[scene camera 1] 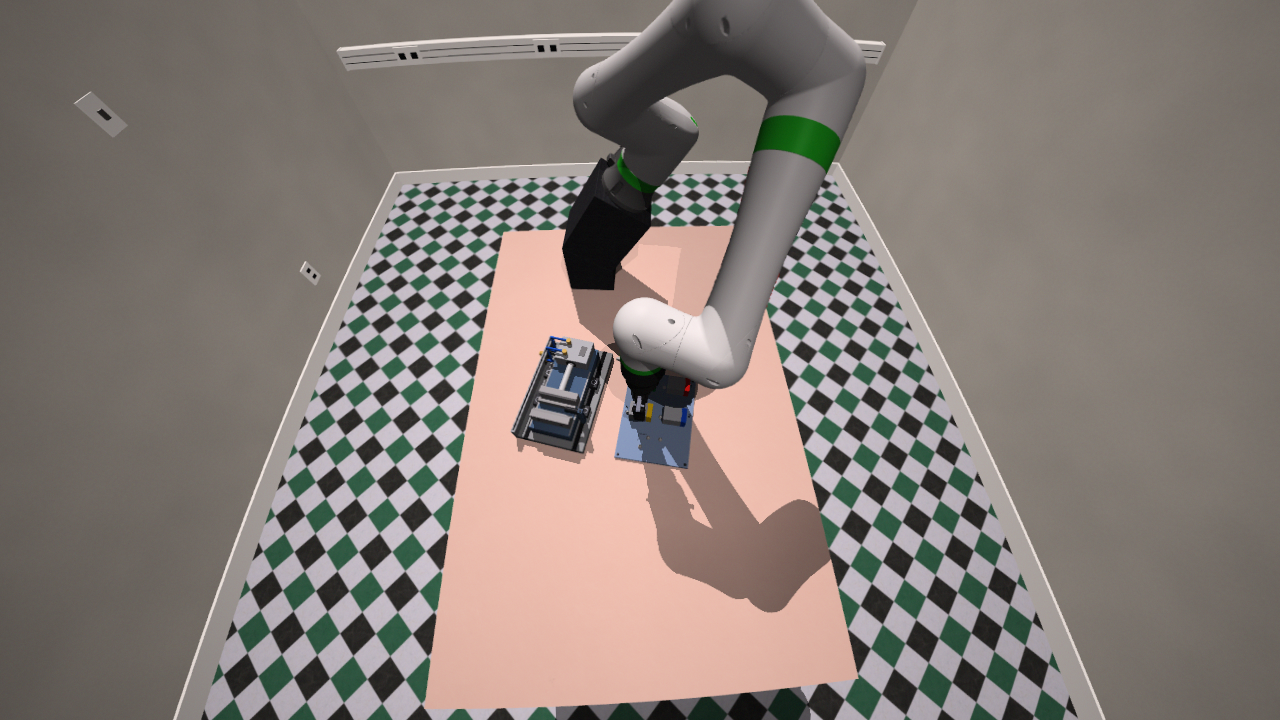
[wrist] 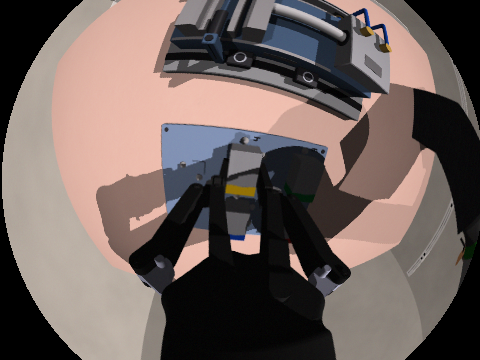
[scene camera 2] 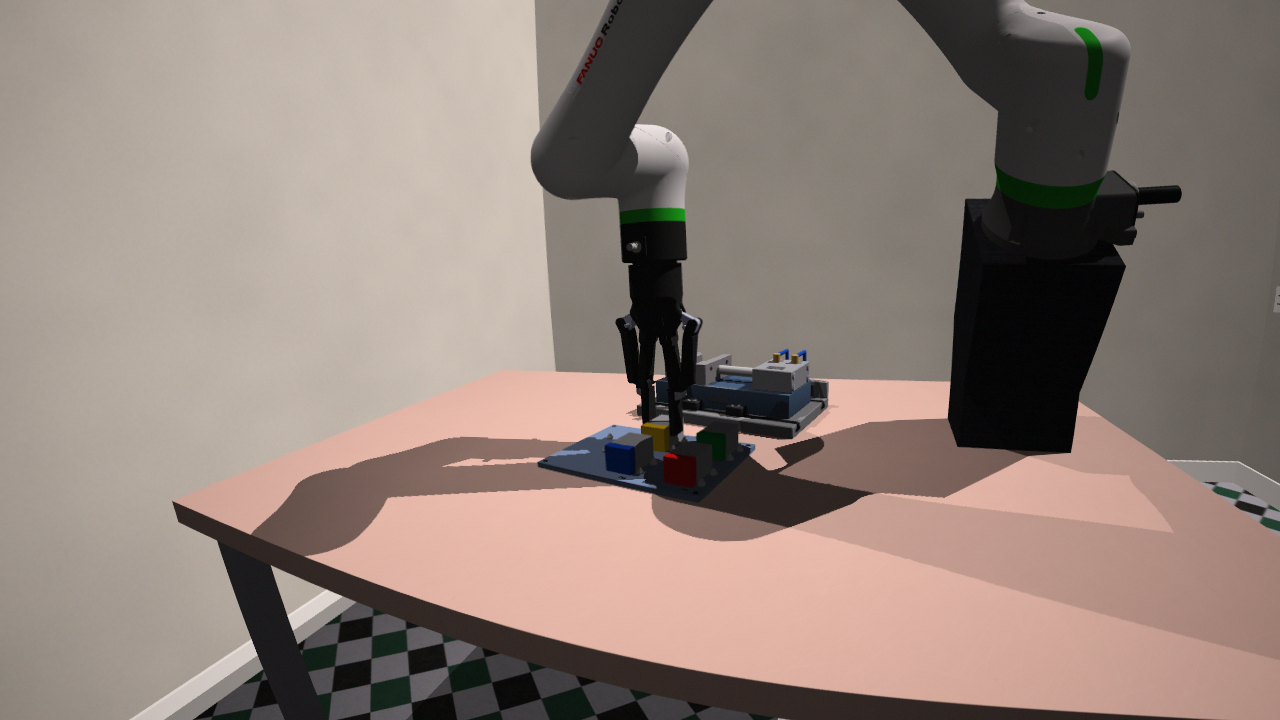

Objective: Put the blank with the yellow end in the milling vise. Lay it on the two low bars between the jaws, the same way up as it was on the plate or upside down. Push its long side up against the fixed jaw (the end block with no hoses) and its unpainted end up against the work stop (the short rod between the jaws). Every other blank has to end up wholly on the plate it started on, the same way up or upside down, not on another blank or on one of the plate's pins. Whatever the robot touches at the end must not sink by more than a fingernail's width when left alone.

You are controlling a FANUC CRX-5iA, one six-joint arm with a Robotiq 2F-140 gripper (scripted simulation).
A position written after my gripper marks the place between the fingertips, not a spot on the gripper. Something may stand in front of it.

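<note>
My gripper [scene camera 2: 662,431] is there to be seen, and I find the same gripper [wrist: 242,169] again. I can also see a red-ended blank [scene camera 2: 685,465], and with it a blue-ended blank [scene camera 2: 624,455].
</note>
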